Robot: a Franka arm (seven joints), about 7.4 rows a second.
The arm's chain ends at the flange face. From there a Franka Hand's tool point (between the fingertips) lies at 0.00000 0.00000 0.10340 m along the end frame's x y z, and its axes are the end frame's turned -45 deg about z.
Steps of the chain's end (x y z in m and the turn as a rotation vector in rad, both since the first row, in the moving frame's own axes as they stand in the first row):
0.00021 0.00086 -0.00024 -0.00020 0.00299 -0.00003
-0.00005 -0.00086 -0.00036 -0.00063 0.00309 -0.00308
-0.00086 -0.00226 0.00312 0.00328 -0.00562 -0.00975
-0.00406 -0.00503 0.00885 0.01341 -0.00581 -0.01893
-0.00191 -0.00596 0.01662 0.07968 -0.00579 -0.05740
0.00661 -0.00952 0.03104 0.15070 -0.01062 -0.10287
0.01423 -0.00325 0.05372 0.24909 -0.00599 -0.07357
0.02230 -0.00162 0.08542 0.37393 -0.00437 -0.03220
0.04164 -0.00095 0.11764 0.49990 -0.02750 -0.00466
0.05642 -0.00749 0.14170 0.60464 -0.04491 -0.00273
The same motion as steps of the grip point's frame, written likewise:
-0.00026 0.00099 -0.00024 -0.00226 0.00197 -0.00003
0.00075 -0.00037 -0.00036 -0.00263 0.00174 -0.00308
0.00082 -0.00286 0.00312 0.00629 -0.00165 -0.00975
0.00123 -0.00784 0.00884 0.01359 0.00537 -0.01893
0.00808 -0.01196 0.01629 0.06044 0.05225 -0.05740
0.02099 -0.01431 0.02986 0.11407 0.09905 -0.10287
0.02925 -0.01133 0.05053 0.18037 0.17190 -0.07357
0.04286 -0.01282 0.07827 0.26750 0.26132 -0.03220
0.06314 -0.00828 0.10495 0.37293 0.33404 -0.00466
0.08359 -0.01009 0.12327 0.45930 0.39579 -0.00273

